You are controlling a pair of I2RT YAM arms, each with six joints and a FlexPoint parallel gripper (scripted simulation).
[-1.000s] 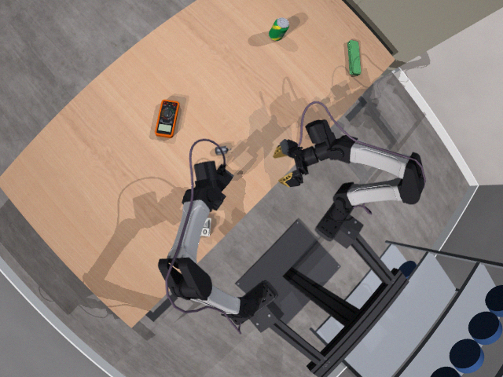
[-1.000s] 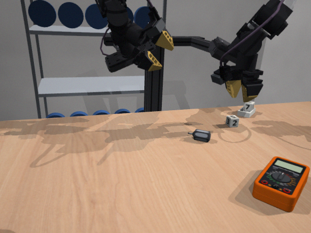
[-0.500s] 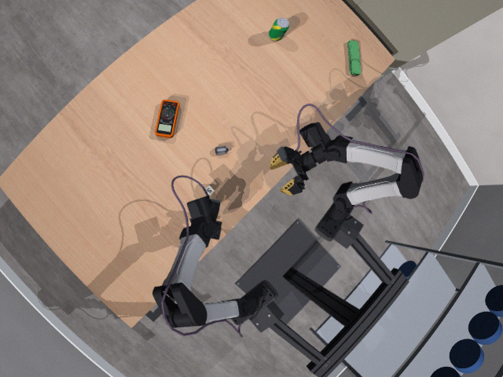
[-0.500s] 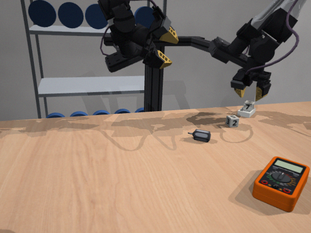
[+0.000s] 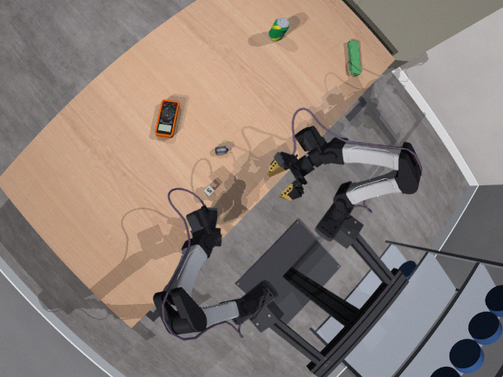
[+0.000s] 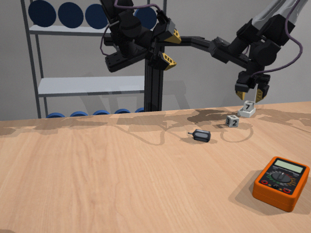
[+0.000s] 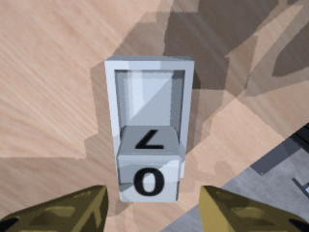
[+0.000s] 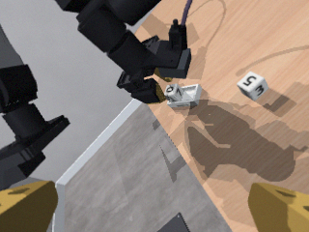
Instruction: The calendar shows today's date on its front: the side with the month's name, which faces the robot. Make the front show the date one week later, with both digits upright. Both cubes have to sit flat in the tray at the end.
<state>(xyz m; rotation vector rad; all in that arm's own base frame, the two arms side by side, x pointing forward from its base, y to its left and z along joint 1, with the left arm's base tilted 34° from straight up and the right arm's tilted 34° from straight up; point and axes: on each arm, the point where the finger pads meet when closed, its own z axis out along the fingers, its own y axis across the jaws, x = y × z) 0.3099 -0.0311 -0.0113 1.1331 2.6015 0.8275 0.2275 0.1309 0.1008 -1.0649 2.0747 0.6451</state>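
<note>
The white tray is 2 cm ahead of my left hand, 2 cm to the right of it and 4 cm below it. Also, from my left hand: green case 11 cm ahead, 107 cm to the right, 4 cm below.
</note>
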